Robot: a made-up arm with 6 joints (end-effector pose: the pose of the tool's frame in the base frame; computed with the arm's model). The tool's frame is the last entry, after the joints.
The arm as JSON. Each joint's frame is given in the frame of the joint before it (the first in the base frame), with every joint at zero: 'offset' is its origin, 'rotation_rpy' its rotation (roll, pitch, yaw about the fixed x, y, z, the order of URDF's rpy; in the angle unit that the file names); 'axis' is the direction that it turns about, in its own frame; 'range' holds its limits. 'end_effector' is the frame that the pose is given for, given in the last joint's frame.
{
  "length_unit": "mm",
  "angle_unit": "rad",
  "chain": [
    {
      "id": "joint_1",
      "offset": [
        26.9,
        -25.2,
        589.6
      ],
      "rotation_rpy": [
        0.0,
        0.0,
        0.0
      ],
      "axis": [
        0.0,
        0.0,
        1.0
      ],
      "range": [
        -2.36,
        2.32
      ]
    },
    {
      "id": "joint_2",
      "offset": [
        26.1,
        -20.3,
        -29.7
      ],
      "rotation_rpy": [
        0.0,
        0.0,
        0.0
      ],
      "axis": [
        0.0,
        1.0,
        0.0
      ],
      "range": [
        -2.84,
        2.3
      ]
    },
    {
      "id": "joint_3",
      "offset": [
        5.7,
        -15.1,
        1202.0
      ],
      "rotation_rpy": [
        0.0,
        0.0,
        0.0
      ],
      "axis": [
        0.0,
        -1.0,
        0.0
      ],
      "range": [
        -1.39,
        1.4
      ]
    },
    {
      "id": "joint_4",
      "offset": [
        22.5,
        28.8,
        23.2
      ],
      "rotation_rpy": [
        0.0,
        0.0,
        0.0
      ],
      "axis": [
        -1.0,
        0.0,
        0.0
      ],
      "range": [
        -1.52,
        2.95
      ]
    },
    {
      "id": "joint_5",
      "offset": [
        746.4,
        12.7,
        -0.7
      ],
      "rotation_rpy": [
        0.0,
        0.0,
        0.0
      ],
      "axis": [
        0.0,
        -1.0,
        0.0
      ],
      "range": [
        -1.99,
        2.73
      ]
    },
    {
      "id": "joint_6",
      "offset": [
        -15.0,
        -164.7,
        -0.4
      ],
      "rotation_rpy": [
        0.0,
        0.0,
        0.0
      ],
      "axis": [
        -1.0,
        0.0,
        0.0
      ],
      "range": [
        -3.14,
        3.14
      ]
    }
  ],
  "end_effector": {
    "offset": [
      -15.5,
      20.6,
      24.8
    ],
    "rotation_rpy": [
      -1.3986,
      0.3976,
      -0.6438
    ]
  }
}
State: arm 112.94 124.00 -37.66 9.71 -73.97 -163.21
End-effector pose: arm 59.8 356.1 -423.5 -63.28 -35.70 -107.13
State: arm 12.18 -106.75 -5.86 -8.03 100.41 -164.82
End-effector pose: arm -1155.3 -463.9 1003.1 -106.96 29.77 154.24
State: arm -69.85 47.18 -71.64 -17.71 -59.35 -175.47
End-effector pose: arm 48.0 -596.3 738.6 -78.61 27.49 58.62
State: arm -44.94 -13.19 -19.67 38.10 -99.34 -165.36
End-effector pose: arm 309.2 -486.0 1804.0 -173.97 88.52 46.95
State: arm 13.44 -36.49 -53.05 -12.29 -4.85 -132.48
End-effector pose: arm 88.8 -202.2 1303.8 87.40 15.46 59.04
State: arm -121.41 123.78 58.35 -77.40 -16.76 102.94
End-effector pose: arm -628.7 -1062.2 -824.7 -157.72 60.94 175.58
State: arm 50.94 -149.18 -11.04 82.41 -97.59 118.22
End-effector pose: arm -772.7 -997.6 -97.5 -134.96 -23.62 -65.15
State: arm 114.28 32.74 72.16 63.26 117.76 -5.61
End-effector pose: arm -368.4 1100.5 2146.8 154.67 -42.89 -112.60
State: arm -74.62 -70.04 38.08 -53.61 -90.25 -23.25
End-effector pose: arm -423.7 1178.3 1758.6 -66.40 18.91 -50.90
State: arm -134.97 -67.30 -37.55 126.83 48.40 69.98
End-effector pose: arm 404.2 293.8 1525.5 81.63 -3.60 -56.20
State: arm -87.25 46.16 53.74 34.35 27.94 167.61
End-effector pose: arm -61.7 -1666.3 1571.0 55.84 -26.19 -21.15
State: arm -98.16 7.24 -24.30 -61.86 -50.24 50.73
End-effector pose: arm -166.3 -789.4 1298.6 -44.18 81.77 -59.24
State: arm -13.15 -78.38 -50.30 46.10 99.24 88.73
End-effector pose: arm -480.7 -24.0 1265.5 46.47 -19.69 155.55
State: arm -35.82 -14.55 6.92 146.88 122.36 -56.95
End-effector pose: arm 398.8 -163.7 2139.8 -151.28 45.60 12.03
